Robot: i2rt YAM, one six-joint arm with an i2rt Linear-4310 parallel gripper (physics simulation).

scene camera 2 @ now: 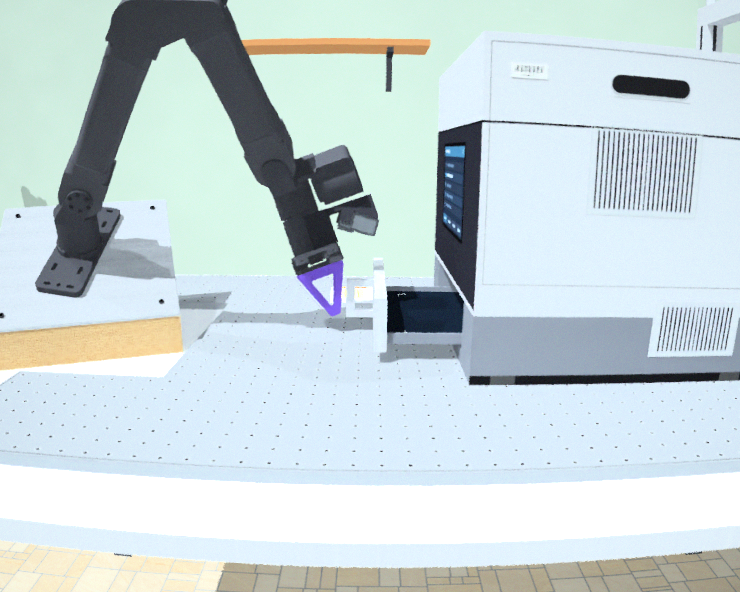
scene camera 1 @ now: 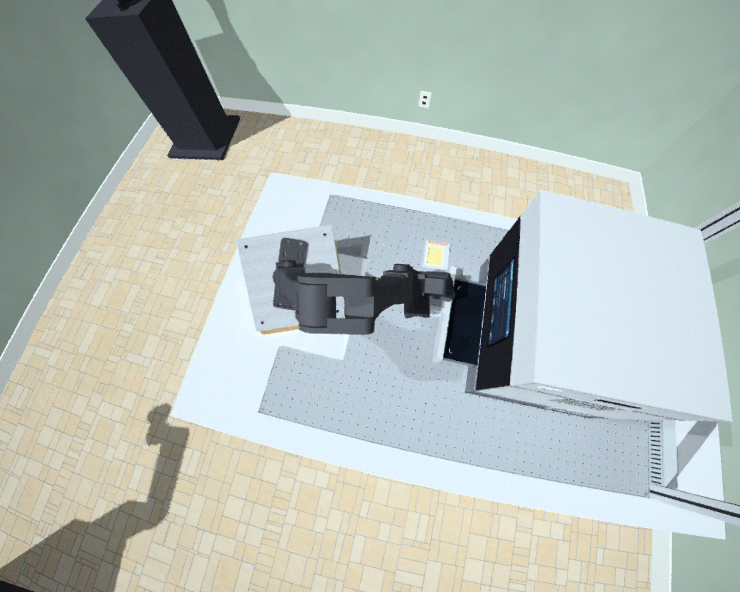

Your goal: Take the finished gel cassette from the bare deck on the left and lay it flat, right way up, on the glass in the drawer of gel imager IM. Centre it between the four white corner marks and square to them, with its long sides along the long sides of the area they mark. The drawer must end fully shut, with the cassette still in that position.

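Frame: origin at the arm's base, x down, y back, z left, level; metres.
Where they show: gripper, fingertip midpoint: [scene camera 2: 336, 314] [scene camera 1: 421, 315]; arm's base at its link origin: [scene camera 2: 80, 249].
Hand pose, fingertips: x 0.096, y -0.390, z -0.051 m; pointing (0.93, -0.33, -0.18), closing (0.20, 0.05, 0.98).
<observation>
Each offset is from my fingertips to the top centre of the thing.
The gel cassette {dx +0.023, dy -0.043, dz +0.225 m} [scene camera 1: 435, 254] [scene camera 2: 359, 293], white with a yellow middle, lies flat on the perforated deck behind the arm's wrist; in scene camera 2 it is partly hidden by the drawer handle. The gel imager [scene camera 1: 617, 296] [scene camera 2: 567, 246] has its drawer partly out, with the white drawer front {dx -0.058, dy -0.064, dz +0.006 m} [scene camera 2: 380, 314] standing upright. No cassette shows on the visible dark glass {dx -0.003, dy -0.173, dz -0.007 m} [scene camera 1: 464, 327] [scene camera 2: 425, 311]; small white marks show on it. My gripper [scene camera 2: 334, 311], with purple fingers, is shut and empty, pointing down just left of the drawer handle. The arm hides the fingertips in scene camera 1.
The arm's base stands on a raised plate [scene camera 1: 259, 283] [scene camera 2: 141, 302] at the left. The imager's tall housing rises close to the right of the drawer. An orange shelf [scene camera 2: 333, 46] is on the back wall. A dark pillar [scene camera 1: 166, 80] stands beyond the table.
</observation>
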